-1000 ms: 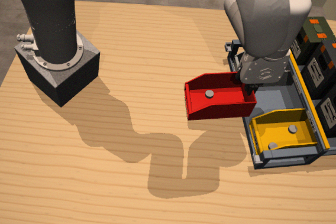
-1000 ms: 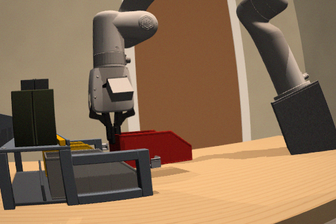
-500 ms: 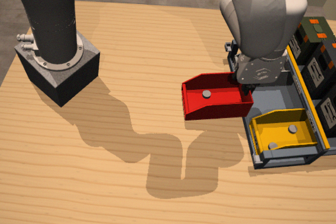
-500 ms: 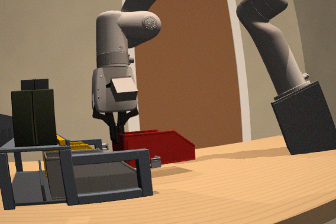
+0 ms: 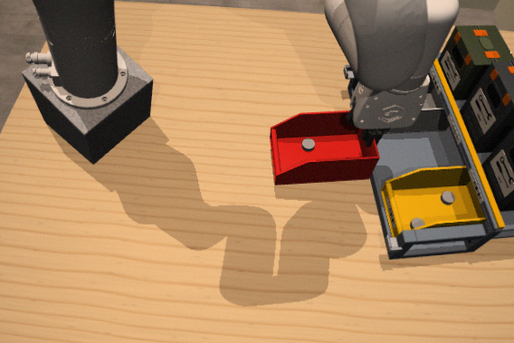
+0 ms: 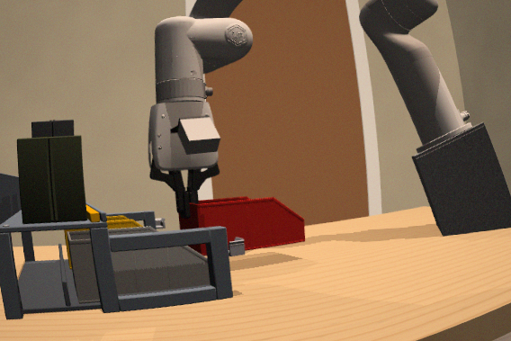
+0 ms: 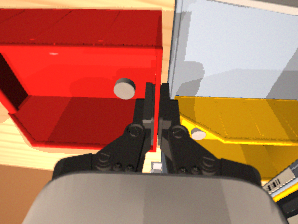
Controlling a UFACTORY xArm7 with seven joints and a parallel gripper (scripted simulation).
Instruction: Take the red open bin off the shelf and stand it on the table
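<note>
Right now the red open bin is 8 cm behind my hand, 1 cm to the left of it and 4 cm below it. Also, from my hand: dark box (22 cm ahead, 10 cm to the left, 5 cm above); yellow open bin (10 cm ahead, 12 cm to the right, 6 cm below).
</note>
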